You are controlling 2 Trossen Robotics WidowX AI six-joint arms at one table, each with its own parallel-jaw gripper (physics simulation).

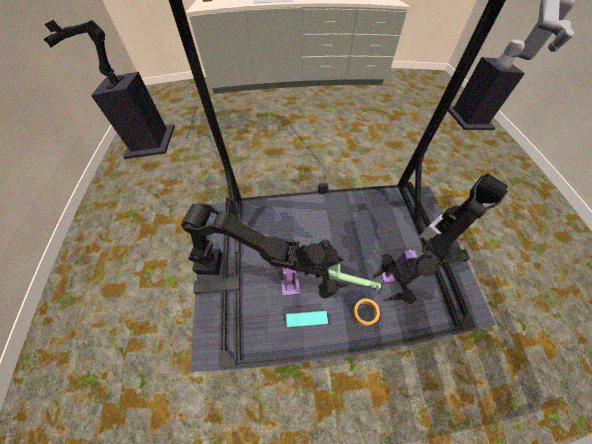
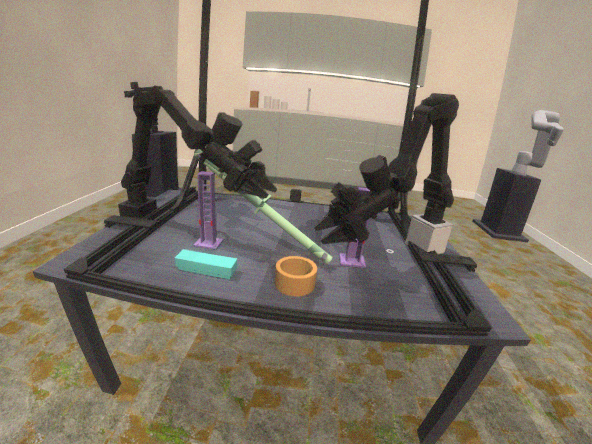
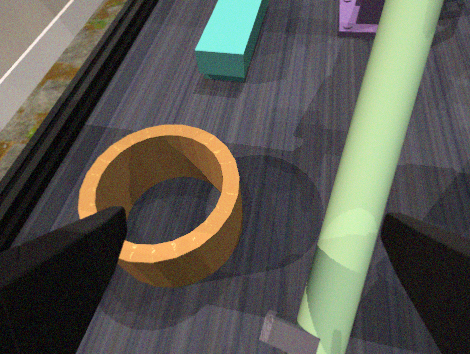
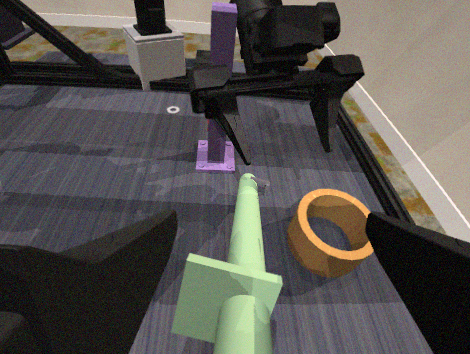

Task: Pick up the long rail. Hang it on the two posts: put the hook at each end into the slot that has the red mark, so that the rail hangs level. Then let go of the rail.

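Places are measured from the left arm's base along level axes (x right, y back, z down), in metres.
Pixels of known places: left gripper, fingertip midpoint: (image 1: 377, 289) (image 2: 317, 235) (image 3: 255, 221) (image 4: 290, 158); right gripper, fingertip midpoint: (image 1: 345, 272) (image 2: 272, 193) (image 4: 271, 220); left arm's base at its link origin: (image 1: 444, 227) (image 2: 432, 219) (image 4: 152, 29); right arm's base at its link origin: (image 1: 205, 259) (image 2: 137, 201).
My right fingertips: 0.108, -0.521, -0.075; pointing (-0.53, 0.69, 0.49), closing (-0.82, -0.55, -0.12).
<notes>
Ahead of a thing's pixels: the offset from my right fingertips to its top centre, as dx, dy, dz. "spot": to the spot under its first point. Level surfaces: height alone.
The long light-green rail (image 1: 356, 279) (image 2: 285, 225) (image 3: 374, 140) (image 4: 247, 218) slants. Its upper end is by the top of the left purple post @(+0.111, -0.153, -0.033) (image 1: 290, 282) (image 2: 206, 207), and its lower end with a small grey hook @(spot: -0.107, +0.112, +0.139) (image 3: 286, 333) (image 4: 259, 182) rests on the table beside the right purple post (image 1: 388, 277) (image 2: 352, 257) (image 4: 223, 31). My right gripper (image 1: 334, 273) (image 2: 263, 185) (image 4: 271, 220) is open, its fingers straddling the rail's upper part near a square flange (image 4: 223, 284). My left gripper (image 1: 382, 287) (image 2: 321, 234) (image 3: 255, 221) (image 4: 290, 158) is open over the rail's lower end.
An orange ring @(-0.146, +0.015, +0.131) (image 1: 357, 317) (image 2: 296, 282) (image 3: 226, 211) (image 4: 318, 260) stands just in front of the rail's lower end. A teal block @(-0.031, -0.179, +0.146) (image 1: 307, 319) (image 2: 205, 263) (image 3: 230, 35) lies in front of the left post. Black frame rails edge the table @(dz +0.181) (image 1: 338, 211) (image 2: 382, 299).
</notes>
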